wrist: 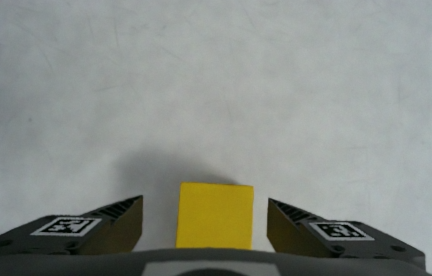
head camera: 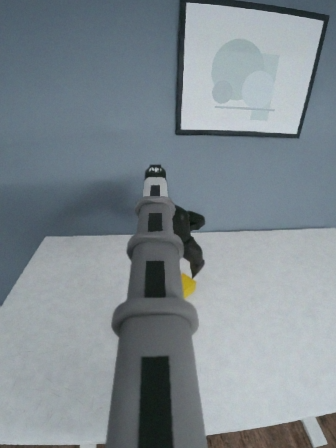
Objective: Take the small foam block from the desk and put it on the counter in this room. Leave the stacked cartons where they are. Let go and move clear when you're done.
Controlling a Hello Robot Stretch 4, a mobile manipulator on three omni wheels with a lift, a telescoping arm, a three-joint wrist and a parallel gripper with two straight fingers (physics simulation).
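Frame: origin at the robot's base, x left, y back, z up, level; metres.
Where they show: gripper, fingertip midpoint: (wrist: 205,215) (head camera: 184,270).
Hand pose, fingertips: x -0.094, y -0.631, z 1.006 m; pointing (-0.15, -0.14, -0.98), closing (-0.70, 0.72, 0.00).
Note:
After its pixels a point has its place.
The small yellow foam block (head camera: 188,285) {x -0.105, y -0.600, z 0.967 m} (wrist: 215,216) {x -0.096, y -0.622, z 0.968 m} sits on the white desk (head camera: 270,320) {x -0.356, y -0.479, z 0.923 m} (wrist: 215,90) {x -0.183, y -0.707, z 0.923 m}. In the head view it shows partly from behind the arm; in the wrist view its lower end is cut off by the gripper body. My gripper (wrist: 205,215) {x -0.094, y -0.632, z 1.006 m} is open, pointing down over the desk, with one finger on each side of the block and a gap on both sides. In the head view the arm hides much of the gripper. The counter and the stacked cartons do not show in these views.
The telescoping arm (head camera: 156,330) {x -0.001, y -0.209, z 1.342 m} reaches out over the desk. A blue wall (head camera: 75,125) {x 0.311, y -1.003, z 1.411 m} stands behind the desk, with a framed picture (head camera: 240,70) {x -0.310, y -1.016, z 1.611 m} on it. Desk legs (head camera: 314,432) and brown wood floor (head camera: 260,439) {x -0.553, y -0.340, z -0.028 m} show at the near edge.

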